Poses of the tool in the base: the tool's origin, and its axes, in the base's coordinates. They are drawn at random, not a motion.
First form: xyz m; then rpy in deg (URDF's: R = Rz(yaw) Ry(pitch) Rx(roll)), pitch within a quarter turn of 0, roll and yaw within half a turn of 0.
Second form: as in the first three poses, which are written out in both.
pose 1, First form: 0.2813 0.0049 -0.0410 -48.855 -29.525 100.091
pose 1, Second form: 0.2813 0.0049 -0.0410 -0.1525 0.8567 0.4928 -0.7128 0.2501 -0.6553
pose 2, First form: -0.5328 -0.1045 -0.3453 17.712 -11.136 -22.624
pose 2, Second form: -0.5328 -0.1045 -0.3453 0.9057 -0.3774 0.1931 0.3122 0.9019 0.2985
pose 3, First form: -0.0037 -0.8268 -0.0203 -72.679 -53.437 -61.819
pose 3, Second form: -0.0037 -0.8268 -0.0203 0.2813 -0.5251 0.8032 0.6246 -0.5353 -0.5687
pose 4, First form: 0.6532 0.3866 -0.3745 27.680 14.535 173.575
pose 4, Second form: 0.6532 0.3866 -0.3745 -0.9619 0.1083 -0.2510 -0.2149 -0.8669 0.4497
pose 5, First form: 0.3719 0.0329 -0.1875 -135.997 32.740 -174.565
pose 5, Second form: 0.3719 0.0329 -0.1875 -0.8374 -0.0797 -0.5408 0.3059 0.7517 -0.5843
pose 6, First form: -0.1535 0.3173 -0.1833 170.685 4.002 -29.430
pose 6, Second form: -0.1535 0.3173 -0.1833 0.8688 -0.4902 -0.0698 -0.4750 -0.8650 0.1615
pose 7, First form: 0.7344 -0.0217 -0.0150 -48.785 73.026 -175.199
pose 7, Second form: 0.7344 -0.0217 -0.0150 -0.2909 -0.0244 -0.9564 0.7721 -0.5964 -0.2196
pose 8, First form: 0.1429 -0.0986 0.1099 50.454 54.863 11.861
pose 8, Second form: 0.1429 -0.0986 0.1099 0.5632 0.1183 -0.8178 0.4863 0.7527 0.4438
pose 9, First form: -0.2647 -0.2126 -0.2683 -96.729 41.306 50.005
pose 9, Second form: -0.2647 -0.2126 -0.2683 0.4828 0.5755 -0.6601 -0.3316 -0.5775 -0.7460
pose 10, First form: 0.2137 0.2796 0.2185 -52.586 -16.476 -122.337
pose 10, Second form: 0.2137 0.2796 0.2185 -0.5129 -0.8102 0.2836 0.3929 -0.5153 -0.7617
